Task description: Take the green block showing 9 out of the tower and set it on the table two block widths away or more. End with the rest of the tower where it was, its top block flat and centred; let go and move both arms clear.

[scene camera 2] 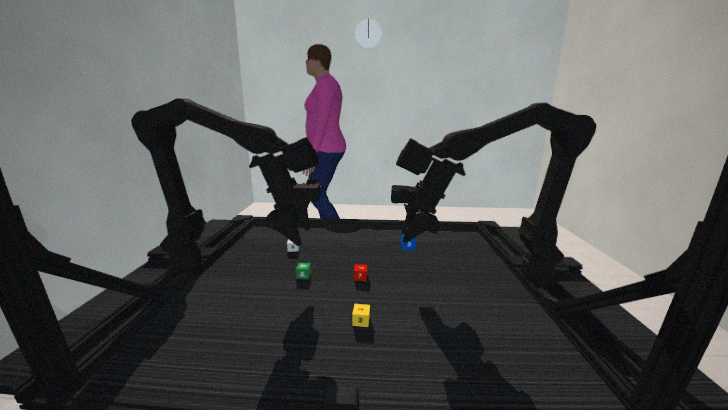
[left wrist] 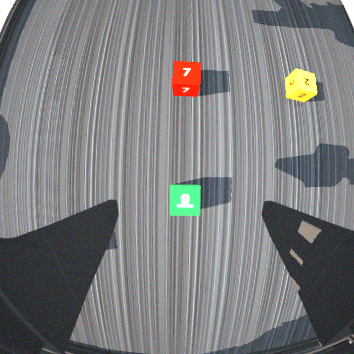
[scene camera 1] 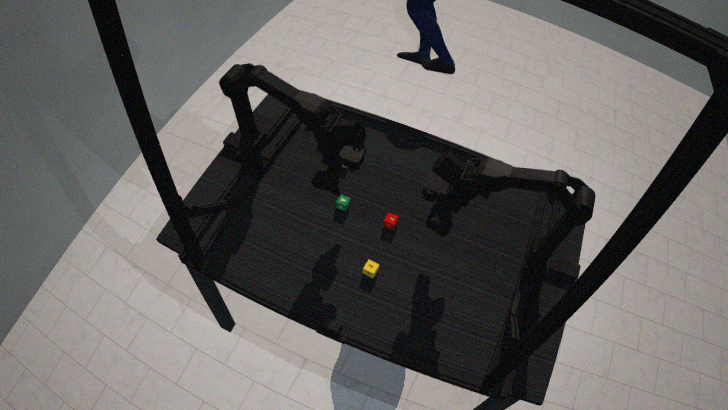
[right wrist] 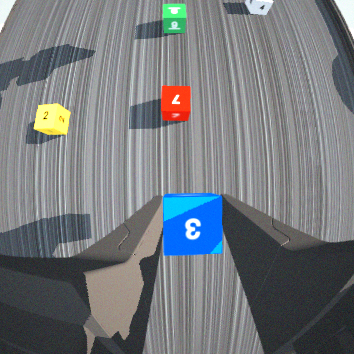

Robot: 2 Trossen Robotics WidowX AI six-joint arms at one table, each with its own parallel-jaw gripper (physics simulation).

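Places are measured from the left arm's base along level axes (x ahead, y left, z up), in centimetres.
Pixels of known places: left gripper, fingertip midpoint: (scene camera 2: 304,237) (left wrist: 191,208) (scene camera 1: 345,183); right gripper, fingertip midpoint: (scene camera 2: 403,238) (scene camera 1: 431,214) (right wrist: 191,201); left arm's base, link origin: (scene camera 2: 186,265) (scene camera 1: 252,167); right arm's base, link origin: (scene camera 2: 536,275) (scene camera 1: 532,276).
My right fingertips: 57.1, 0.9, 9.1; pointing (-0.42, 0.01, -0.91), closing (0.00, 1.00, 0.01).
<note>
Ahead of a thing's pixels: the offset from my right fingertips to its top centre, as dx, dy, dz.
The green block @[-25.4, -0.6, -8.1] (scene camera 1: 342,202) (scene camera 2: 303,270) (left wrist: 185,200) (right wrist: 174,18), marked 9, sits flat on the table, several block widths from the red block marked 7 @[-10.6, -0.6, -8.1] (scene camera 1: 390,221) (scene camera 2: 360,272) (left wrist: 186,78) (right wrist: 176,102). The red block stands on the table with nothing on top. My left gripper (scene camera 2: 299,240) (left wrist: 191,208) is open and empty, above the green block, which shows between and below its fingertips. My right gripper (scene camera 2: 408,238) (right wrist: 191,201) is shut on the blue block marked 3 @[+1.2, +0.0, +0.7] (scene camera 2: 408,243) (right wrist: 192,227) and holds it above the table; the blue block is hidden in scene camera 1.
A yellow block marked 2 @[-9.6, -17.1, -8.1] (scene camera 1: 370,268) (scene camera 2: 361,315) (left wrist: 300,85) (right wrist: 52,119) sits nearer the front of the table. A white block marked 4 @[-32.3, +14.3, -8.1] (scene camera 2: 292,247) (right wrist: 259,6) lies behind the green one, partly hidden by the left fingers in scene camera 2. A person (scene camera 2: 326,112) is beyond the table.
</note>
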